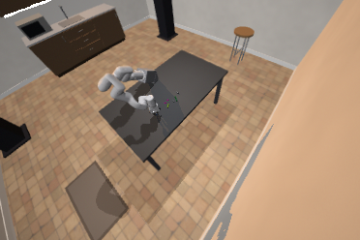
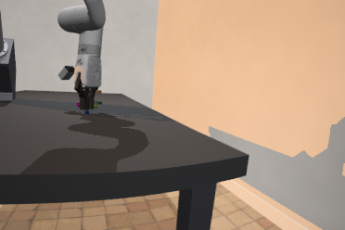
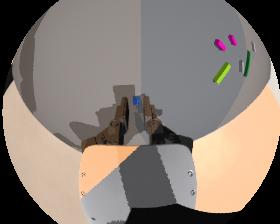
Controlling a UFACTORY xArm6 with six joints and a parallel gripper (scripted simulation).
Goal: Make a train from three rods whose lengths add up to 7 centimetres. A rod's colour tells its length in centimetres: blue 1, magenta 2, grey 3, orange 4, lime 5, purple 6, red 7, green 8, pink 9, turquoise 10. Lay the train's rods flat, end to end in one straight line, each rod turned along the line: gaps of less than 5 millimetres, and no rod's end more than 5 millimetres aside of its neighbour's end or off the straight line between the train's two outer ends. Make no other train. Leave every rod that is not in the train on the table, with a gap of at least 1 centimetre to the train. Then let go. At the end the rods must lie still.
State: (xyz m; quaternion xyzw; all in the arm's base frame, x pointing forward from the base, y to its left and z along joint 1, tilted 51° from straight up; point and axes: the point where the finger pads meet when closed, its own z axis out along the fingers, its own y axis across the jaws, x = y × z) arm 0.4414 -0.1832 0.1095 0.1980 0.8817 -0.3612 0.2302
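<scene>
Now: hand 3 cm above the blue rod. From my hand the other things lie so: pale grey piece: 3 cm ahead, 25 cm to the left, 3 cm below; then lime rod: 2 cm ahead, 17 cm to the left, 3 cm below; then magenta rod: 3 cm behind, 17 cm to the left, 3 cm below.
</scene>
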